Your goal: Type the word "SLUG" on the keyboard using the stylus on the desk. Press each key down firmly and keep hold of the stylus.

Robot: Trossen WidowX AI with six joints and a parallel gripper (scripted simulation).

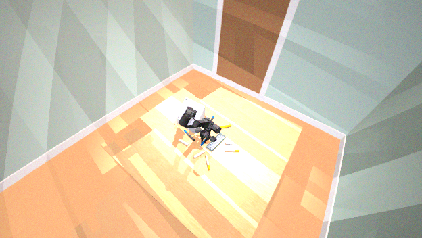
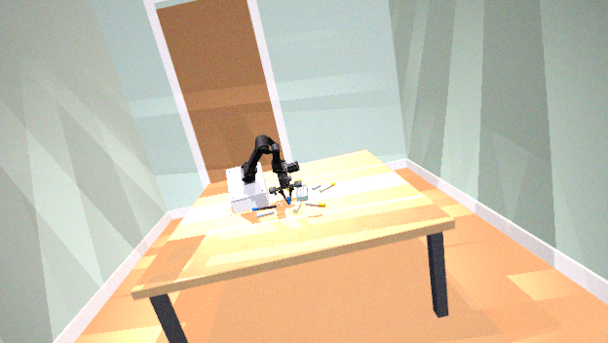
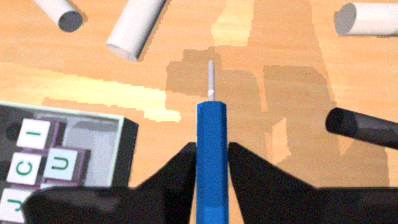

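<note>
Right now my gripper tip is 11 cm short of the L key, 15 cm to the right of it and 1 cm below it. From my gripper tip the other things lie so: blue stylus (1 cm to the right); yellow pen (6 cm ahead, 26 cm to the left); flat grey block (18 cm ahead, 13 cm to the left).
</note>
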